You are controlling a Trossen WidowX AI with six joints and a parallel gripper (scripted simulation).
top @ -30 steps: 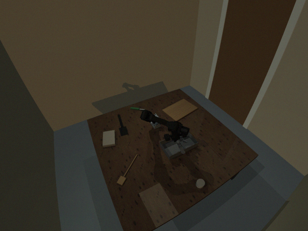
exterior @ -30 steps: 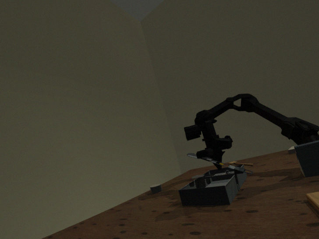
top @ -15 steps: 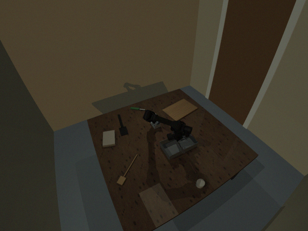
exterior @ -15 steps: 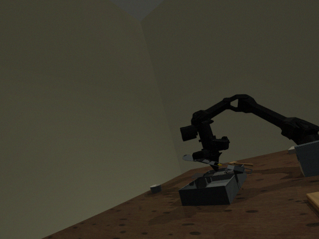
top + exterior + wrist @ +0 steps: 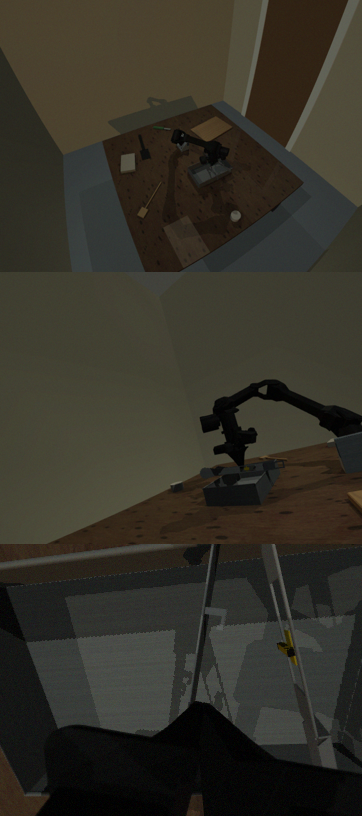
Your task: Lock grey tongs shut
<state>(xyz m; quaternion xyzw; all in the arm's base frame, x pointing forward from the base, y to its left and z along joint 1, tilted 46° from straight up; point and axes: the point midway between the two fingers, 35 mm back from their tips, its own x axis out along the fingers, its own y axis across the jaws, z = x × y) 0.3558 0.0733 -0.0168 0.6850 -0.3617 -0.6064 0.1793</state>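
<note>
My gripper tip is 5 cm above the grey roasting tin and 1 cm to the left of it. From my gripper tip the other things lie so: yellow slider piece (4 cm to the left, 3 cm behind, 1 cm above); then white cylinder (40 cm ahead, 8 cm to the right, 6 cm below); then wooden board (42 cm behind, 32 cm to the left, 7 cm below).
</note>
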